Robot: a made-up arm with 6 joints.
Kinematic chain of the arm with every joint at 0, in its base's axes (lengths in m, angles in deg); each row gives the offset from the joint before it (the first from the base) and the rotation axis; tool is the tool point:
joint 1: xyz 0 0 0.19 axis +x
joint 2: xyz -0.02 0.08 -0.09 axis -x
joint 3: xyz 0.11 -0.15 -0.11 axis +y
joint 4: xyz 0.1 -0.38 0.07 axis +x
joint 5: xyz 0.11 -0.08 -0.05 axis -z
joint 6: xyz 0.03 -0.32 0 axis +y
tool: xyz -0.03 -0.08 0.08
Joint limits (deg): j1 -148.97..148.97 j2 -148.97..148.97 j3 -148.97..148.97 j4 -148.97..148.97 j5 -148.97..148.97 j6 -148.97..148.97
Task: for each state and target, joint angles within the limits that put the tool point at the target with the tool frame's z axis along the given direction. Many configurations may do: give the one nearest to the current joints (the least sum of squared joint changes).
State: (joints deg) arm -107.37 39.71 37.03 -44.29 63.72 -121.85
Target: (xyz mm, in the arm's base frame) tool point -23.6 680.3 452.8 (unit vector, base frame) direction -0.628 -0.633 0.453
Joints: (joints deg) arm -115.61 46.31 12.48 -18.36 54.64 -124.38
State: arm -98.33 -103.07 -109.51 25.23 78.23 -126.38
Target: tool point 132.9 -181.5 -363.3 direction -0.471 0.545 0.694
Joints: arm -83.50 -128.05 -121.57 30.25 110.23 -98.34
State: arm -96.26 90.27 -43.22 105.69 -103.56 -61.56
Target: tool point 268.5 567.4 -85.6 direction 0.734 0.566 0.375
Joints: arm -98.23 56.54 -68.62 93.82 -104.68 -44.08
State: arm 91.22 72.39 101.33 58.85 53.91 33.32
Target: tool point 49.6 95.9 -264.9 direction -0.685 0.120 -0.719
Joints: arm 137.84 29.79 94.66 78.44 93.67 55.43
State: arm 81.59 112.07 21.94 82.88 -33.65 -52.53
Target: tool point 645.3 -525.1 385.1 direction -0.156 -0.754 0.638
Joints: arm 38.86 82.89 -4.97 77.81 -58.07 -17.73
